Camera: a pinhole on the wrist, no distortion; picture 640 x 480 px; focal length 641.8 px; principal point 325.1 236.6 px. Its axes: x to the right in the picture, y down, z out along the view. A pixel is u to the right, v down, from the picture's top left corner.
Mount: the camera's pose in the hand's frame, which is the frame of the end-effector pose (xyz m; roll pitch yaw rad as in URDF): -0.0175 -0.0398 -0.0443 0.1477 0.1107 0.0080
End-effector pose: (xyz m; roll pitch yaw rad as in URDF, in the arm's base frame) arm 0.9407 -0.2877 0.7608 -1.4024 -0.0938 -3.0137
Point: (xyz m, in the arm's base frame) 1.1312 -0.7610 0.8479
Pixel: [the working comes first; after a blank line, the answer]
In the camera's frame: -0.1620 0.1042 0.5233

126.4 364.3
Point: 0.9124 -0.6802 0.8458
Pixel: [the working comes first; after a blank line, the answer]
In the camera's frame: 0.0545 0.0928 0.4373

405.1 372.7
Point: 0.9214 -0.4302 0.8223
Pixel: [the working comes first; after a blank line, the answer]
In the camera's frame: 0.0390 0.0345 0.1934

454.5 351.1
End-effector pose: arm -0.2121 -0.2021 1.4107 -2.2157 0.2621 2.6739
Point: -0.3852 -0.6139 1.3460
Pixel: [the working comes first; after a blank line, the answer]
In the camera's frame: -0.0461 -0.1050 0.4609

260.9 90.4
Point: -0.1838 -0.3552 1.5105
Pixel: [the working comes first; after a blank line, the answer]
In the camera's frame: -0.1106 -0.0774 0.1009

outside the picture
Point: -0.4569 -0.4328 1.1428
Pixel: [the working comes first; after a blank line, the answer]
In the camera's frame: 0.1485 0.0976 0.4444

539.6 377.6
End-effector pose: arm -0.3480 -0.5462 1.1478 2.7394 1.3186 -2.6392
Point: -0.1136 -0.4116 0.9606
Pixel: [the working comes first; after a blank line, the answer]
In the camera's frame: 0.0935 -0.0260 0.3502

496.4 188.9
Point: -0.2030 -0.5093 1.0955
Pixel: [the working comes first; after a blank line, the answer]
In the camera's frame: 0.0125 -0.0289 0.1794

369.9 133.3
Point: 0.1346 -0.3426 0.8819
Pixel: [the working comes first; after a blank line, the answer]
In the camera's frame: 0.0816 -0.1493 0.5894

414.0 74.0
